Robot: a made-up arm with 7 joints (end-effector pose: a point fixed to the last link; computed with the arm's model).
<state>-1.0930 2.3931 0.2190 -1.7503 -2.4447 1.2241 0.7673</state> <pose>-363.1 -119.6 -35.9 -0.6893 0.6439 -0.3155 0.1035</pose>
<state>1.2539 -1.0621 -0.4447 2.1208 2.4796 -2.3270 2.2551</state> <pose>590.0 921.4 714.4 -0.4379 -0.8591 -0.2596 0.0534</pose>
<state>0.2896 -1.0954 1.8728 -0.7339 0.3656 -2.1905 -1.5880</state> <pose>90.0 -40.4 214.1 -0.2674 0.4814 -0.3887 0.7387</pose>
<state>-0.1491 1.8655 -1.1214 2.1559 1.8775 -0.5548 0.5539</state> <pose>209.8 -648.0 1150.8 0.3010 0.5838 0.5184 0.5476</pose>
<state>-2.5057 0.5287 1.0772 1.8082 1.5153 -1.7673 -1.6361</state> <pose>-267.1 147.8 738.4 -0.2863 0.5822 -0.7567 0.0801</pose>
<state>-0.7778 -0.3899 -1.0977 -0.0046 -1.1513 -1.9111 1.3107</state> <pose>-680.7 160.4 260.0 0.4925 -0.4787 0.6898 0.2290</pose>
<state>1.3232 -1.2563 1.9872 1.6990 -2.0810 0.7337 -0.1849</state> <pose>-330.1 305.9 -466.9 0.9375 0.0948 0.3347 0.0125</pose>
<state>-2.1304 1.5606 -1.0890 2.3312 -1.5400 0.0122 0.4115</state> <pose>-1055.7 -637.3 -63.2 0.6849 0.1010 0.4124 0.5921</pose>
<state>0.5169 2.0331 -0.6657 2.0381 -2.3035 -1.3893 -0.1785</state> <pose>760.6 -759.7 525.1 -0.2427 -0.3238 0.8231 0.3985</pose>
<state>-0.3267 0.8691 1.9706 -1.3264 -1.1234 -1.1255 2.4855</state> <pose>169.5 -89.5 617.0 0.4831 0.5810 0.6371 0.1522</pose>
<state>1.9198 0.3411 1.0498 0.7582 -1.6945 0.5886 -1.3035</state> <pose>-379.1 461.6 -62.2 -0.6421 -0.3674 0.6720 0.0337</pose>
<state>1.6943 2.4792 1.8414 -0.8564 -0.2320 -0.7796 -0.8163</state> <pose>257.9 -53.2 2.5 0.6069 -0.5127 0.4240 0.4348</pose>
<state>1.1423 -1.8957 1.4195 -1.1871 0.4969 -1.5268 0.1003</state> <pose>322.4 136.1 278.5 0.1006 0.7223 0.6718 0.1297</pose>
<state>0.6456 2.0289 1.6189 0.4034 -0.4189 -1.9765 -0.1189</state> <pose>-33.4 144.5 -229.6 -0.4441 0.0626 -0.7574 0.4745</pose>
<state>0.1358 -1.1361 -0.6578 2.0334 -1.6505 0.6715 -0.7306</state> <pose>-228.0 777.3 873.3 -0.9103 0.2159 0.0659 0.3470</pose>
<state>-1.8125 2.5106 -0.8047 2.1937 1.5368 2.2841 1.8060</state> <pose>-987.6 -844.5 -144.3 -0.9085 0.3843 0.0620 0.1516</pose>
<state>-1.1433 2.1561 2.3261 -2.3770 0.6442 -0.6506 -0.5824</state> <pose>-355.0 -471.0 -158.7 0.6234 0.7263 -0.0295 0.2879</pose>
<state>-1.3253 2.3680 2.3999 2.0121 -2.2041 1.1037 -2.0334</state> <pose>-84.5 -73.4 -680.0 0.5997 -0.4993 -0.6253 0.0050</pose>
